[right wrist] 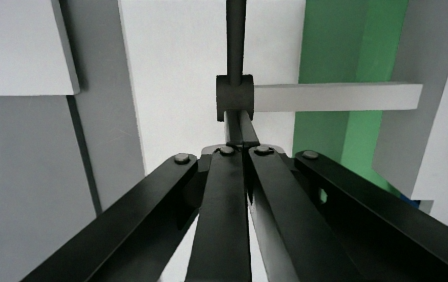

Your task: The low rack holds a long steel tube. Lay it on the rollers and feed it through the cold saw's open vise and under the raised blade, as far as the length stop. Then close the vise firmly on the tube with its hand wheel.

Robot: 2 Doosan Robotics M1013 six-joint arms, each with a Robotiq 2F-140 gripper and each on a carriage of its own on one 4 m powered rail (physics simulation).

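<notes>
My right gripper [235, 127] is shut, with its two fingers together and nothing seen between them. Its tips overlap the lower edge of the dark round hub [235, 97] of the hand wheel in this view; whether they touch it I cannot tell. A dark bar [236, 40] of the wheel runs from the hub up out of the top of the view. A light grey spindle [335, 97] runs from the hub to the right, over the green saw base [325, 50]. The steel tube, the vise jaws, the blade, the length stop and my left gripper do not show.
A white surface [175, 45] lies below the hub. To the left are a grey floor [40, 160] and a raised pale panel [30, 50] at the upper left. A small blue part [411, 201] shows at the lower right, partly hidden by my gripper's linkage.
</notes>
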